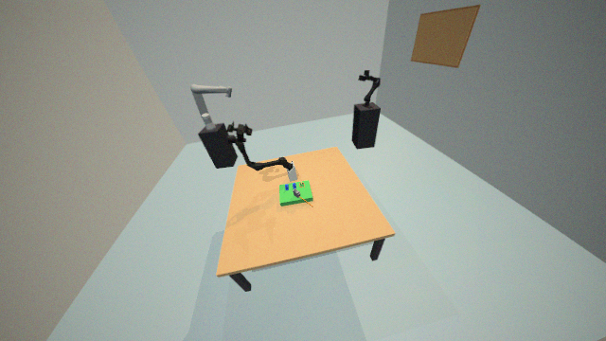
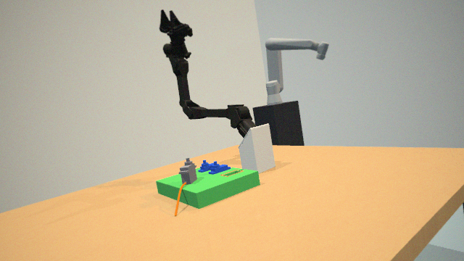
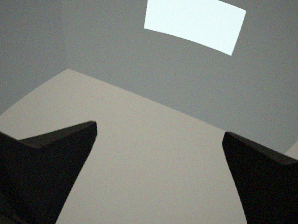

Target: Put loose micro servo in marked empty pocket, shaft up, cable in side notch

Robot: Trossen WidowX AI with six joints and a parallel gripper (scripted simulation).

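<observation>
Now: gripper tip 710 mm above the green deck, 330 mm to the right of it and 150 mm short of it.
</observation>
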